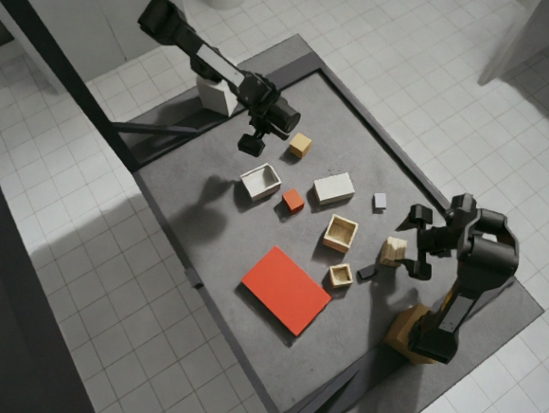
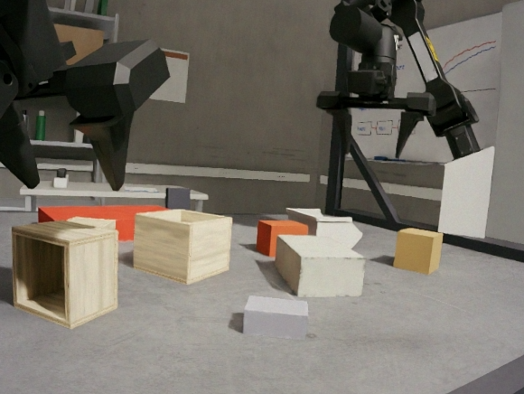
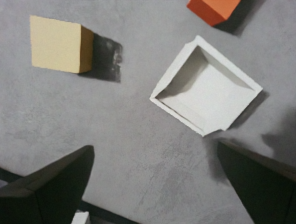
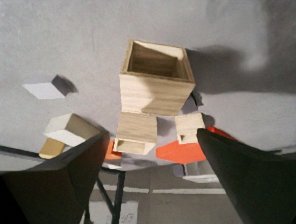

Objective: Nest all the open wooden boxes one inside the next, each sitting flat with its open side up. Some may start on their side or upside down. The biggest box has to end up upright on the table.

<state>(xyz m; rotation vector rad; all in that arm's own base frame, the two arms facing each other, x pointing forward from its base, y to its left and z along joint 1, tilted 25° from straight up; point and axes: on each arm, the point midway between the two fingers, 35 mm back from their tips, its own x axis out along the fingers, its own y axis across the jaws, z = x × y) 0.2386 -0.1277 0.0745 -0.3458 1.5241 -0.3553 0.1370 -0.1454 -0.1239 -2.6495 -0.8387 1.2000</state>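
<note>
My right gripper is now 9 cm above the medium wooden box, 2 cm to the right of it and 1 cm past it. From my right hand the other things lie so: dark block (12 cm below, 9 cm behind, 1 cm to the left); then small wooden box (17 cm behind, 11 cm below, 4 cm to the left); then large wooden box (14 cm to the left, 11 cm below, 9 cm behind).
</note>
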